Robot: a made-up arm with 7 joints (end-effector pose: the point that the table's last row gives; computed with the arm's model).
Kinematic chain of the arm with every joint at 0, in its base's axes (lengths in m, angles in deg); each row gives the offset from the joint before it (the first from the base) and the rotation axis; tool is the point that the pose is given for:
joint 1: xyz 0 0.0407 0 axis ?
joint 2: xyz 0 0.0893 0 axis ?
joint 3: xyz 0 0 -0.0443 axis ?
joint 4: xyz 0 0 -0.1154 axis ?
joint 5: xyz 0 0 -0.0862 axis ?
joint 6: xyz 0 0 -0.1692 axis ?
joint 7: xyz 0 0 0 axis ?
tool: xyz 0 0 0
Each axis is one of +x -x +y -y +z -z.
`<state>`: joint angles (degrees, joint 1 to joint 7).
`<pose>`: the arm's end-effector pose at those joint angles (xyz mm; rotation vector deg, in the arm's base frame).
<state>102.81 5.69 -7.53 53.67 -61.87 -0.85 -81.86</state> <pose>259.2 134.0 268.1 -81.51 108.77 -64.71</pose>
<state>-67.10 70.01 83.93 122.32 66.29 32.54 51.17</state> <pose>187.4 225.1 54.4 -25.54 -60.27 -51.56</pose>
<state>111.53 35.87 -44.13 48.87 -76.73 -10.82 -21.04</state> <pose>269.4 213.5 254.7 -142.44 80.10 49.04</pose>
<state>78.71 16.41 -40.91 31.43 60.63 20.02 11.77</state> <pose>399.1 153.0 23.0 -28.82 -81.15 -3.87</pose>
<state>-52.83 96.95 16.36 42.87 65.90 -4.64 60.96</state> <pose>172.9 468.4 -78.1 -2.78 -34.91 -29.49</pose>
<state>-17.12 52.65 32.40 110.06 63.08 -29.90 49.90</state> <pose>210.8 265.3 -3.8 -23.03 -131.75 -55.17</pose>
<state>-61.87 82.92 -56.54 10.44 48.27 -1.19 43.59</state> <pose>-66.4 533.0 -64.4 22.21 64.04 -26.29</pose>
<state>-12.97 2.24 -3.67 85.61 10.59 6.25 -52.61</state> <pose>207.3 120.7 -232.2 38.33 -58.35 33.70</pose>
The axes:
joint 1: -y
joint 2: +x
joint 3: +z
joint 4: -y
joint 5: +z
joint 6: +y
joint 7: -x

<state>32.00 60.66 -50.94 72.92 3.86 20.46 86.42</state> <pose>279.0 241.7 -156.2 -30.02 2.88 -69.68</pose>
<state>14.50 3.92 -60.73 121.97 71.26 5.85 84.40</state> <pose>111.9 -56.9 -9.6 146.65 36.07 56.15</pose>
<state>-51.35 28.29 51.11 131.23 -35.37 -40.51 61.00</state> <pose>136.6 257.6 -45.2 28.22 -34.91 -115.16</pose>
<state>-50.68 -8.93 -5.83 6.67 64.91 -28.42 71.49</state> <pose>-296.9 62.9 -281.3 -36.95 -16.09 55.23</pose>
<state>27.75 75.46 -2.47 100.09 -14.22 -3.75 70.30</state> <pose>240.6 238.6 82.1 38.70 -37.93 -98.67</pose>
